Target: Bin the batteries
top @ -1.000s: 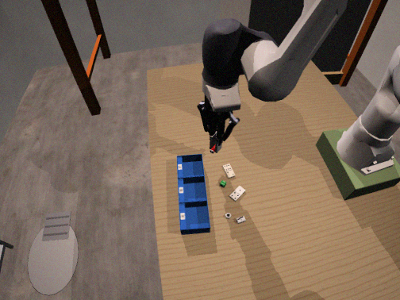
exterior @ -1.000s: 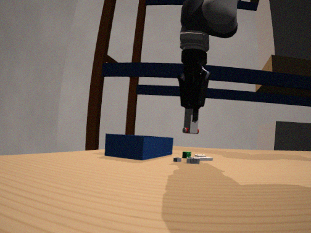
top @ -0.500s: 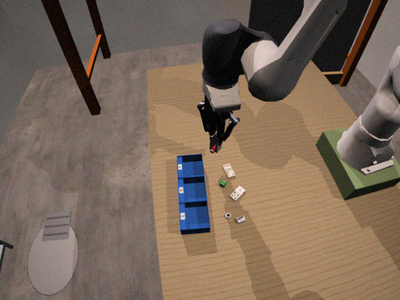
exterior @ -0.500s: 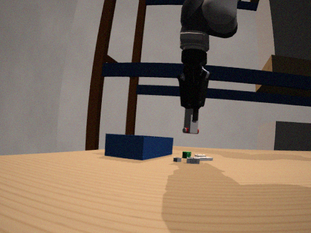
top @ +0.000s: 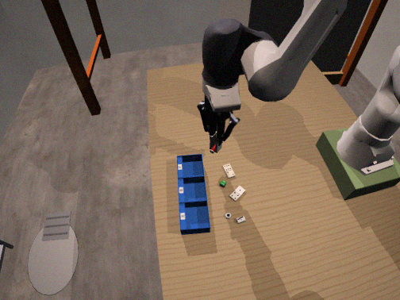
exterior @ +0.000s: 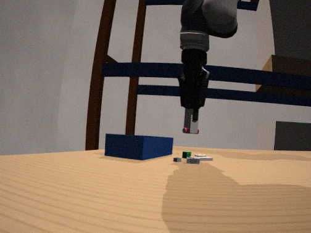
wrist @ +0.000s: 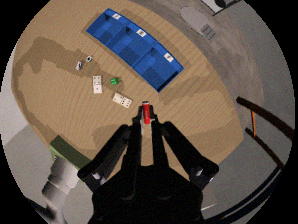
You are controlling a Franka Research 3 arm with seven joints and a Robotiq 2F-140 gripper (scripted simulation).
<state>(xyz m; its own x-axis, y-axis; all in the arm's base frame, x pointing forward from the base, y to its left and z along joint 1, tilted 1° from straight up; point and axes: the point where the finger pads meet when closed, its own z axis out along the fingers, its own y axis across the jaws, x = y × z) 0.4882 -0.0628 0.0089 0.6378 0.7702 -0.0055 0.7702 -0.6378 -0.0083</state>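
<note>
The red battery is 3 cm below my hand. From my hand the other things lie so: blue bin: 8 cm ahead, 13 cm to the left, 7 cm below; then grey ring: 2 cm behind, 21 cm to the left, 9 cm below; then green cube: 2 cm behind, 10 cm to the left, 9 cm below.
</note>
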